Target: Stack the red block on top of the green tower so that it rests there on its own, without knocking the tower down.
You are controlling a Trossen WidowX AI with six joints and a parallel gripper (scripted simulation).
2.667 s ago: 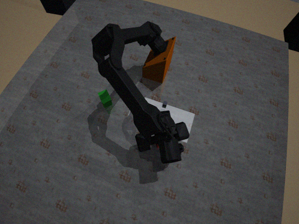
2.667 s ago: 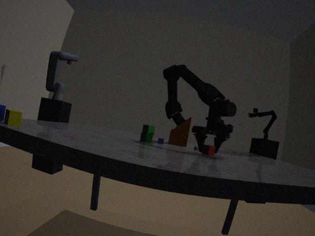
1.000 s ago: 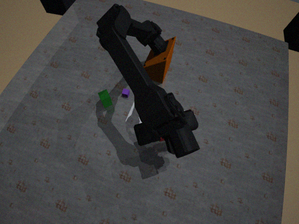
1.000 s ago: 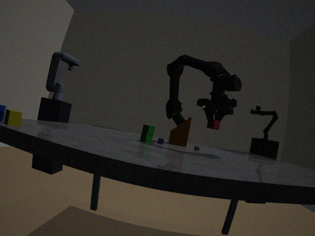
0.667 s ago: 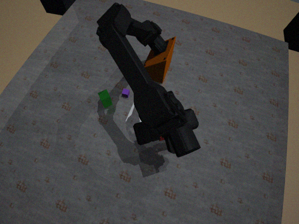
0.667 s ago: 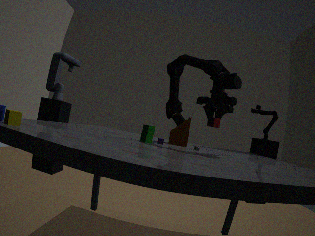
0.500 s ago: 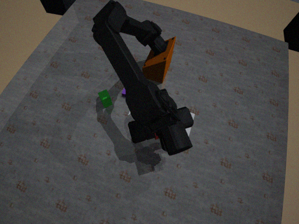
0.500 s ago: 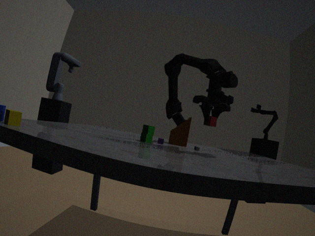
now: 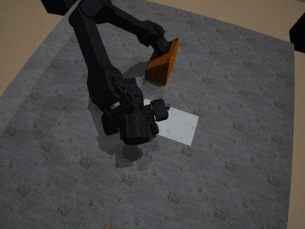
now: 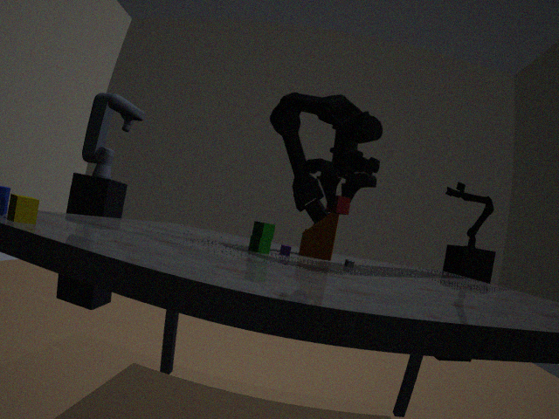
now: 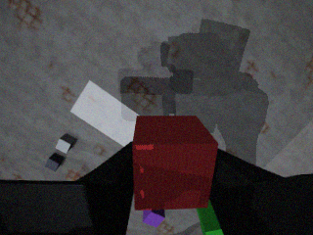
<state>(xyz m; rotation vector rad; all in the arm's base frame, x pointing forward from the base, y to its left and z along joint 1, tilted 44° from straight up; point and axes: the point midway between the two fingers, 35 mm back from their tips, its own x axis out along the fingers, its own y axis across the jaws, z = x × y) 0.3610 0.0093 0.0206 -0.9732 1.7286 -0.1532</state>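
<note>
Right now the small purple block is 16 cm behind my gripper tip, 12 cm below it and 10 cm to the right of it. The rest, counted from my gripper tip: yellow block (53 cm to the right, 38 cm ahead, 11 cm below); red block (1 cm above).
</note>
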